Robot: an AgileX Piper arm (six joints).
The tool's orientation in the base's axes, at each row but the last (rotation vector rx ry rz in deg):
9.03, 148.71, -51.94
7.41, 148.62, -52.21
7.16, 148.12, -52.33
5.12, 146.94, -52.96
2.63, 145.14, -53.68
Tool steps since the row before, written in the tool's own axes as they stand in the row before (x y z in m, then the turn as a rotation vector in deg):
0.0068, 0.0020, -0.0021, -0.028, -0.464, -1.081
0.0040, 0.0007, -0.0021, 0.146, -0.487, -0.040
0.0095, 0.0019, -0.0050, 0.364, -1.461, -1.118
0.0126, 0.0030, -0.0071, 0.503, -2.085, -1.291
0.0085, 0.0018, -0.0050, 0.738, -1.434, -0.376
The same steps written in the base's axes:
-0.0065, 0.0027, -0.0023, -0.426, 0.306, 1.053
-0.0042, 0.0017, -0.0005, -0.250, -0.363, 0.256
-0.0100, 0.0041, -0.0013, -1.017, -0.468, 1.504
-0.0135, 0.0058, -0.0019, -1.328, -0.856, 1.942
-0.0093, 0.0035, -0.0012, -1.069, -0.956, 0.829

